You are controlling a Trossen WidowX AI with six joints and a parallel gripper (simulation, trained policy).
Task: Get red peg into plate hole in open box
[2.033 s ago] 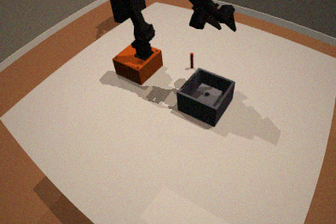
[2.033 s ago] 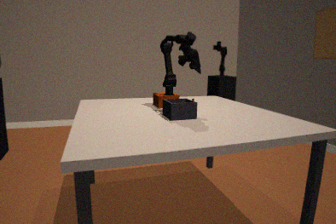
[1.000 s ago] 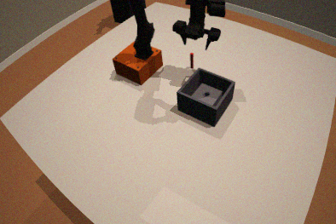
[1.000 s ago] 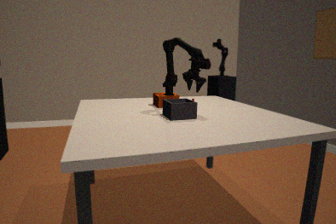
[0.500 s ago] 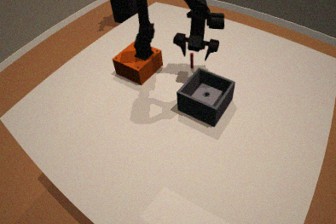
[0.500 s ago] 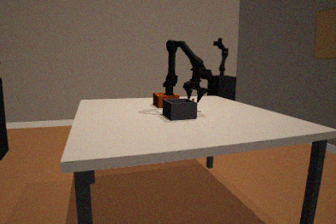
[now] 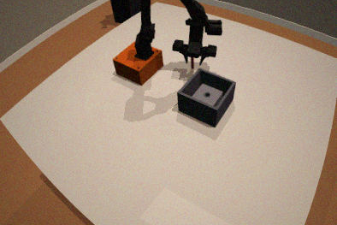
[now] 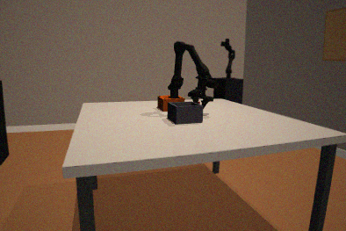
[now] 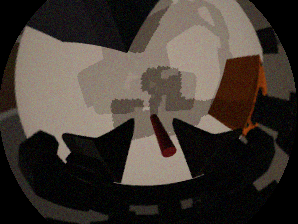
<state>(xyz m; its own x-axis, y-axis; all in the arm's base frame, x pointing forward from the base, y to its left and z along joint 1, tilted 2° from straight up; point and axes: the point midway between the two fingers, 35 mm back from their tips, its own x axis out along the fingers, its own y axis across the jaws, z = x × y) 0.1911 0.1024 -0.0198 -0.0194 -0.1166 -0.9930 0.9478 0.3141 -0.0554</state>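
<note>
The red peg lies 1 cm behind my gripper tip, 1 cm to the left of it and 1 cm above it. Round my gripper tip: grey plate (15 cm ahead, 17 cm to the right, 2 cm above); dark box (15 cm ahead, 17 cm to the right).
</note>
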